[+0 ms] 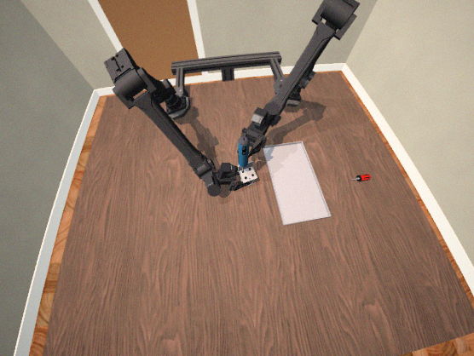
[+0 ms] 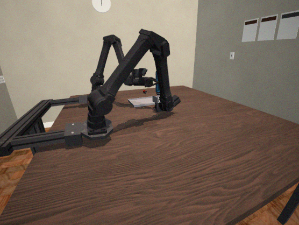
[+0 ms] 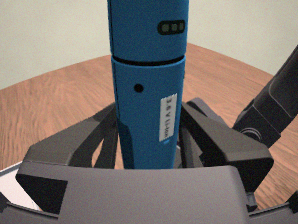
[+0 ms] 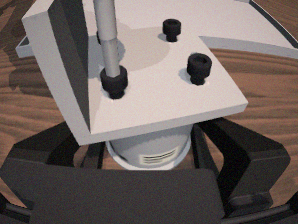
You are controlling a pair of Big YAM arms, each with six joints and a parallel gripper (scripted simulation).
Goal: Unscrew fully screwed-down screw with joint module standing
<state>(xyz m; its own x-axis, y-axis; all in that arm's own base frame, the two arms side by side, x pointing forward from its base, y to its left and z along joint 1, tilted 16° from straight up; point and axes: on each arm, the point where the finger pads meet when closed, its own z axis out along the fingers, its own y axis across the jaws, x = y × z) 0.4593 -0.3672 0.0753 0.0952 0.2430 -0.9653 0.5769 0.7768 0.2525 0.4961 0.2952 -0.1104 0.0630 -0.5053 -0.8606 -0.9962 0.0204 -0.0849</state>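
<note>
My right hand is 1 cm below the joint module body. The rest, counted from my right hand: bracket (5 cm above); then flat tray (3 cm ahead, 23 cm to the left, 2 cm below); then small red-handled screwdriver (7 cm ahead, 57 cm to the left, 1 cm below).
</note>
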